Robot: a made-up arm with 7 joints.
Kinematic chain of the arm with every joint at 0, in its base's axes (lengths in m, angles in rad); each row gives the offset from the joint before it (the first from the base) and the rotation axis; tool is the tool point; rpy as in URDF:
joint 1: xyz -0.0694 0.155 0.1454 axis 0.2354 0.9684 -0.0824
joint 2: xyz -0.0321 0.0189 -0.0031 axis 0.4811 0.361 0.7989
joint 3: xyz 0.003 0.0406 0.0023 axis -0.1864 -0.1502 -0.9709
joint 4: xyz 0 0.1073 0.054 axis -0.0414 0.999 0.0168
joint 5: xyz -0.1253 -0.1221 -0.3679 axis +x
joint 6: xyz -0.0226 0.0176 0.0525 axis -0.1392 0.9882 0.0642
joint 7: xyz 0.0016 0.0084 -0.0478 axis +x
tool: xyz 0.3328 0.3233 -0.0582 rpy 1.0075 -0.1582 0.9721
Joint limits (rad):
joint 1: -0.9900..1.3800
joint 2: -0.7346..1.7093
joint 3: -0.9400..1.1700
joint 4: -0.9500..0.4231
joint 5: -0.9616..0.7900
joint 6: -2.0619..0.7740
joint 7: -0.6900..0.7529
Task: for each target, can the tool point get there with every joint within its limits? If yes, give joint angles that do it. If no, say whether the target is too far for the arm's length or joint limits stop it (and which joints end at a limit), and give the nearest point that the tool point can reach.
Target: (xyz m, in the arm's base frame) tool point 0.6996 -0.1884 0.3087
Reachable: no: joint limits stop it (at a limit: joint 2, joint 4, joint 6, joint 7) | nearest point 0.6320 -0.1536 0.2938 | short by 0.077 m
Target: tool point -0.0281 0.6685 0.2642
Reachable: yes | joints 0.8503 0.8691 0.0191 -0.3064 -0.5047 -1.0306 -0.5083
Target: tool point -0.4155 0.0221 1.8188
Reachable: no: too far | nearest point -0.2233 0.1601 0.9669 | short by 0.884 m
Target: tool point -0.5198 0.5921 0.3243
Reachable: yes | joints 0.5629 1.1800 0.3815 0.1873 0.5724 0.4242 -0.5059
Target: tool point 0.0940 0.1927 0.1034
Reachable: yes | joints 1.1715 1.4710 0.2181 0.1633 0.5888 -1.4505 -0.2878
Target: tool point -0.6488 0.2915 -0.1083
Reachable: yes | joints -0.0789 0.9714 -0.7479 0.3159 -0.7785 0.0188 0.4573
